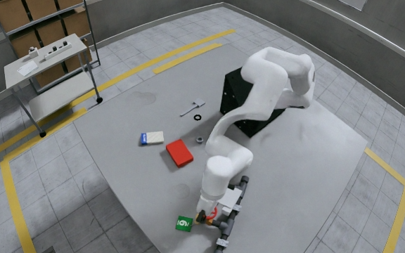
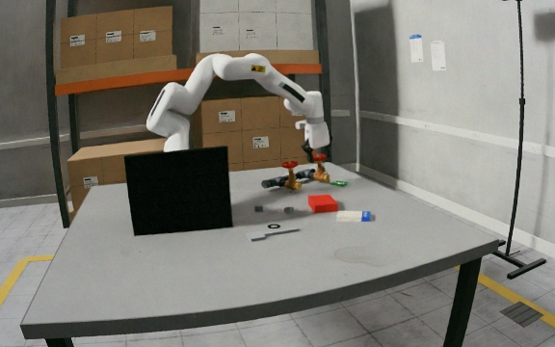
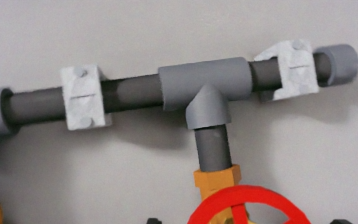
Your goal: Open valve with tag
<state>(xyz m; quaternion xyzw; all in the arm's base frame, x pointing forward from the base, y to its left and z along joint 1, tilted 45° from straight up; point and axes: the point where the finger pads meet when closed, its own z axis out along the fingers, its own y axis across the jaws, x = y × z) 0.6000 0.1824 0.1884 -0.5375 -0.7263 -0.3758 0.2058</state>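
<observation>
The green tag lies 7 cm ahead of my hand, 3 cm to the right of it and 11 cm below it. Also, from my hand: grey nut: 23 cm behind, 32 cm to the right, 11 cm below; white-and-blue box: 5 cm behind, 47 cm to the right, 11 cm below; red block: 11 cm behind, 32 cm to the right, 10 cm below.
</observation>
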